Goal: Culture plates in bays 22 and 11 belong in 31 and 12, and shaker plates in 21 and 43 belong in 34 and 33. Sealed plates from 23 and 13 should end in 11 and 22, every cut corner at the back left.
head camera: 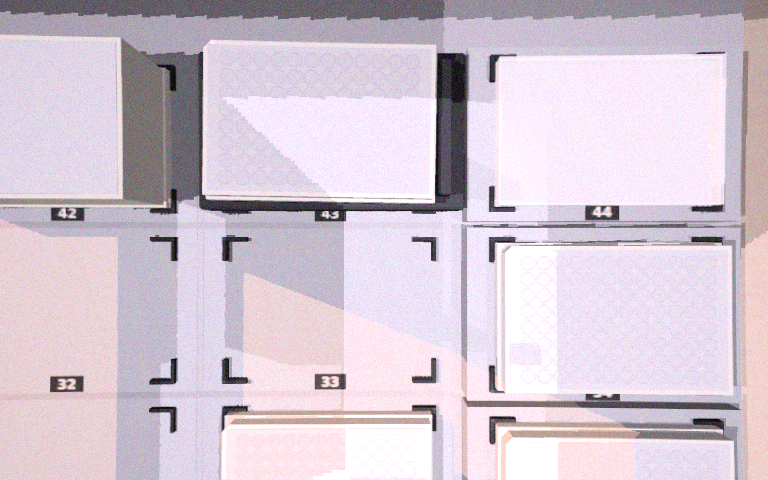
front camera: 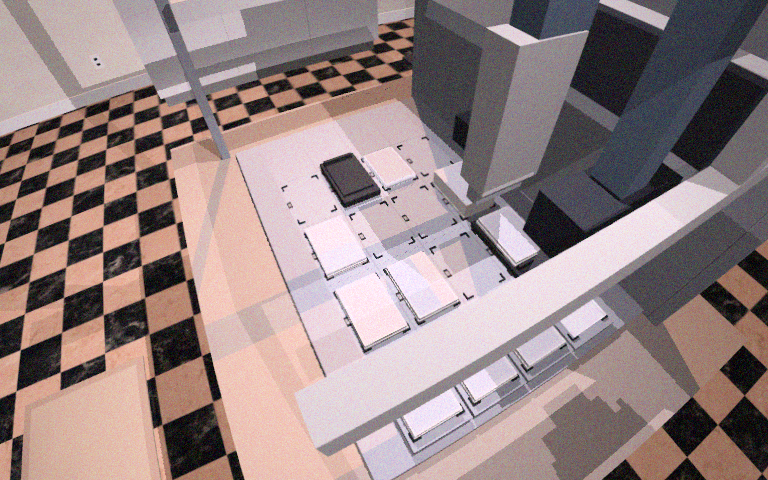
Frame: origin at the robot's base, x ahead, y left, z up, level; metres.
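Seen in the pictures: robot's base, link origin: (front camera: pixel 283 188).
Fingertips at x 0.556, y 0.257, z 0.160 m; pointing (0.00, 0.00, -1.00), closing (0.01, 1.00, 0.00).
Pixels of each thing's top centre, then the offset from my fingertips to it. "spot": a spot on its surface instead.
- dark shaker, top centre: (front camera: pixel 348 172) dx -0.496, dy -0.106, dz -0.129 m
- Bay 33, surface spot: (head camera: pixel 330 316) spot: dx -0.164, dy -0.004, dz -0.160 m
- tall white block, surface spot: (head camera: pixel 56 118) spot: dx -0.298, dy +0.107, dz -0.118 m
Bay 31 holds a white plate (front camera: pixel 390 166), and bay 12 holds another plate (front camera: pixel 335 246). The dark shaker (front camera: pixel 350 178) at bay 21 bears no plate. A welled plate (front camera: pixel 508 233) (head camera: pixel 320 124) sits on the shaker at bay 43, cut corner at the head view's top left. Bay 34 holds a welled plate (head camera: pixel 617 319), cut corner also top left. Bay 33 (head camera: pixel 330 316) and bays 11 and 22 are empty. Plates stand in bays 13 (front camera: pixel 370 311) and 23 (front camera: pixel 421 285) (head camera: pixel 325 452). My gripper's dark body shows high at the right in the front view; its jaws are hidden.
A tall white block (head camera: pixel 56 118) stands at bay 42. Bay 44 holds a white plate (head camera: pixel 608 130); bay 24 also holds a plate (head camera: pixel 617 458). A pale beam (front camera: pixel 509 328) crosses the front view. The large pale housing (front camera: pixel 509 118) hangs by bay 42.
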